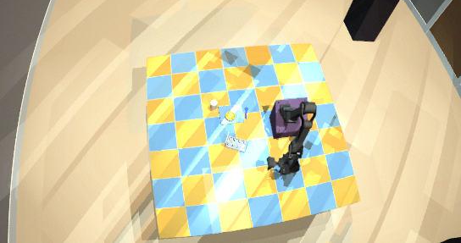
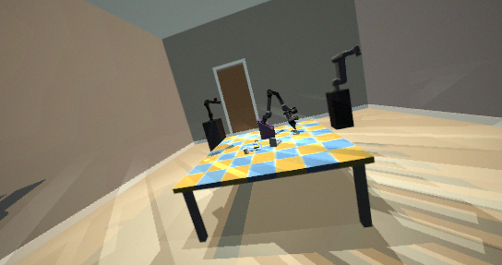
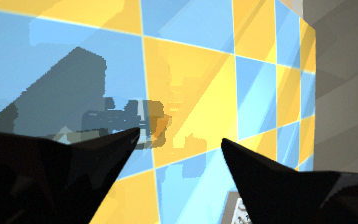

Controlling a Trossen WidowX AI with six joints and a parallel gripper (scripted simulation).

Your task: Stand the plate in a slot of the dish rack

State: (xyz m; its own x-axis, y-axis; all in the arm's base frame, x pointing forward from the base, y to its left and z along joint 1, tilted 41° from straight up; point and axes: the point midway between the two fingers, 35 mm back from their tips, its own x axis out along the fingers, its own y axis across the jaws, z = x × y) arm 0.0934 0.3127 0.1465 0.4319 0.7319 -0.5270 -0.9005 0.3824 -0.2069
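My gripper tip is now 200 mm short of the plate, 410 mm to the left of it and 50 mm above it. From my gripper tip the other things lie so: white cup (300 mm ahead, 490 mm to the right, 40 mm below); dish rack (190 mm ahead, 220 mm to the right, 40 mm below); blue spoon (100 mm ahead, 430 mm to the right, 60 mm below).
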